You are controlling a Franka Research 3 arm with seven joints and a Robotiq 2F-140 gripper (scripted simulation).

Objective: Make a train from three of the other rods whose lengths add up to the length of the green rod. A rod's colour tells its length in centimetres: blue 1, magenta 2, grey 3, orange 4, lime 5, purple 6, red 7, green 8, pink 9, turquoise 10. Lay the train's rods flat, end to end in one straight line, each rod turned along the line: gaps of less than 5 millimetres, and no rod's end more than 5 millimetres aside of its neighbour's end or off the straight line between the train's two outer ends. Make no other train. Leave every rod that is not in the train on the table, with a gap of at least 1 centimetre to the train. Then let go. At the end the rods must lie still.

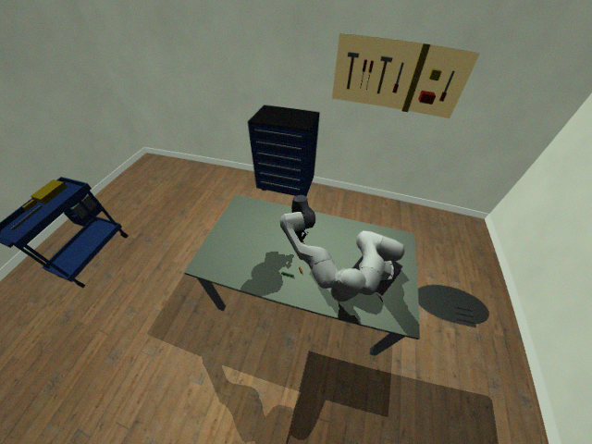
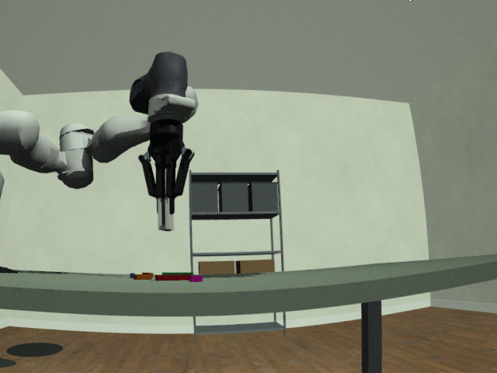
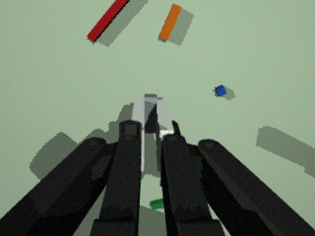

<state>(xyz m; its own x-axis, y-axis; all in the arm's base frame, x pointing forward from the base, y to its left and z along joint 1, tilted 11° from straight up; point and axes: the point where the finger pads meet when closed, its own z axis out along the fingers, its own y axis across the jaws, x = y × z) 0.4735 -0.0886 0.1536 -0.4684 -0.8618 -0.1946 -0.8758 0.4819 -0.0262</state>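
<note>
Right now the blue rod is 13 cm below my hand, 7 cm behind it and 5 cm to the left of it. From my hand the other things lie so: grey rod 3 cm below; then magenta rod 16 cm to the right, 13 cm below, 4 cm ahead; then red rod 13 cm below, 9 cm to the right.
</note>
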